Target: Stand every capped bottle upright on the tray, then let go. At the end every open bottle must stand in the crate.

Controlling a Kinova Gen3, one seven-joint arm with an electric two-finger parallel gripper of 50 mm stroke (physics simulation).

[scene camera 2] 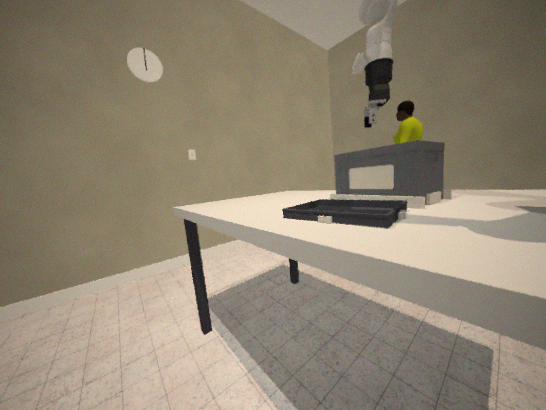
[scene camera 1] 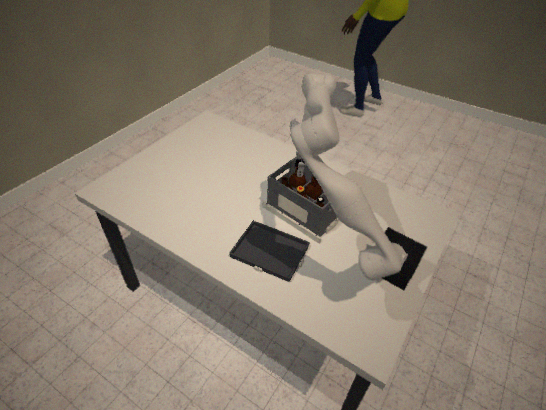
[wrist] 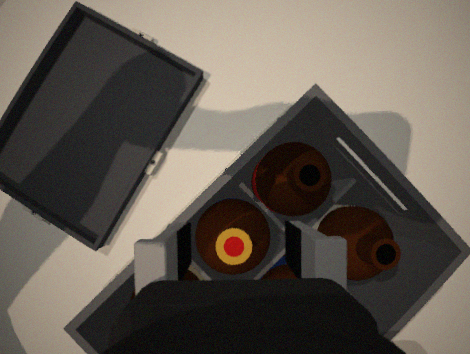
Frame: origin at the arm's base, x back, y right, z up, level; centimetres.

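Seen in the pictures: gripper, between the fingertips: (scene camera 2: 370,125) (scene camera 1: 298,171) (wrist: 238,242).
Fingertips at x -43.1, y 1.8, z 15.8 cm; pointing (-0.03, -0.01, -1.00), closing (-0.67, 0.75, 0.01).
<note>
Offsets run from my fingertips to a thing's top centre. "*": to the spot under its first point.
The dark grey crate @(dx +1.8, dy +5.5, dz -7.6 cm) (scene camera 1: 311,220) (scene camera 2: 415,172) (wrist: 425,250) holds several brown bottles. One bottle with a gold cap with a red centre @(dx +1.2, dy +1.0, dz -8.9 cm) (scene camera 1: 300,189) (wrist: 233,246) stands upright near its tray-side wall. A white-topped cap @(dx +10.6, dy +0.6, dz -8.9 cm) (scene camera 1: 321,199) shows in scene camera 1. Two open bottles, one @(dx -7.0, dy +1.8, dz -8.9 cm) (wrist: 309,174) near the tray side and one @(dx -6.3, dy +10.8, dz -8.9 cm) (wrist: 385,254) at the right, show dark mouths. Two more bottles are mostly hidden by my gripper in the wrist view. The black tray @(dx +3.3, dy -21.3, dz -22.6 cm) (scene camera 1: 270,250) (scene camera 2: 350,217) (wrist: 60,95) is empty. My gripper (scene camera 2: 370,119) (wrist: 238,242) is open and empty above the crate, its fingers either side of the gold-capped bottle in the wrist view.
Light strips (scene camera 1: 292,223) (scene camera 2: 380,201) edge the crate's base, and small light blocks @(* dx +5.6, dy -31.5, dz -24.3 cm) (scene camera 2: 325,219) sit at the tray's sides. The arm (scene camera 1: 345,200) reaches over the crate from its black base plate (scene camera 1: 414,250). A person in a yellow top (scene camera 1: 380,45) (scene camera 2: 410,131) stands beyond the table.
</note>
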